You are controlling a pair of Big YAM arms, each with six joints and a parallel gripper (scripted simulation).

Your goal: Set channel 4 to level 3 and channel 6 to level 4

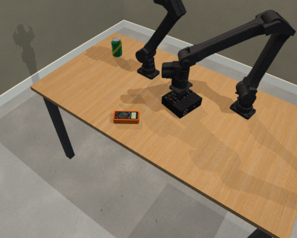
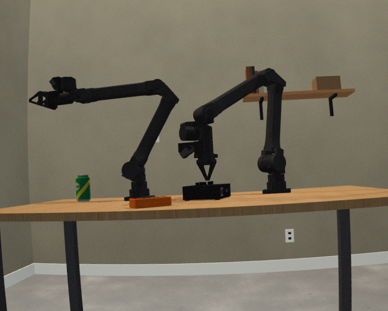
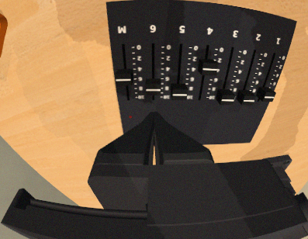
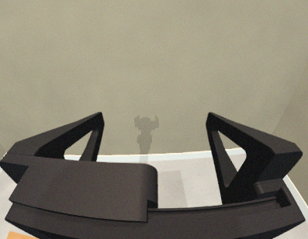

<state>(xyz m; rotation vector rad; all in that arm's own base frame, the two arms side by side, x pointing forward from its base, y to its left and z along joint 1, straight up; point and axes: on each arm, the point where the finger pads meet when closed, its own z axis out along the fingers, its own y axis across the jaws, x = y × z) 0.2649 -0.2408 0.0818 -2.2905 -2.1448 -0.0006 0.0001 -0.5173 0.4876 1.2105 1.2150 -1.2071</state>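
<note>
Now: the channel 6 fader cap 1 cm behind my left hand, 2 cm to the right of it and 2 cm below it. Round my left hand: M fader cap 1 cm ahead, 4 cm to the right, 2 cm below; then channel 4 fader cap 5 cm behind, 3 cm to the right, 2 cm below; then channel 5 fader cap 3 cm behind, 1 cm to the right, 2 cm below.
</note>
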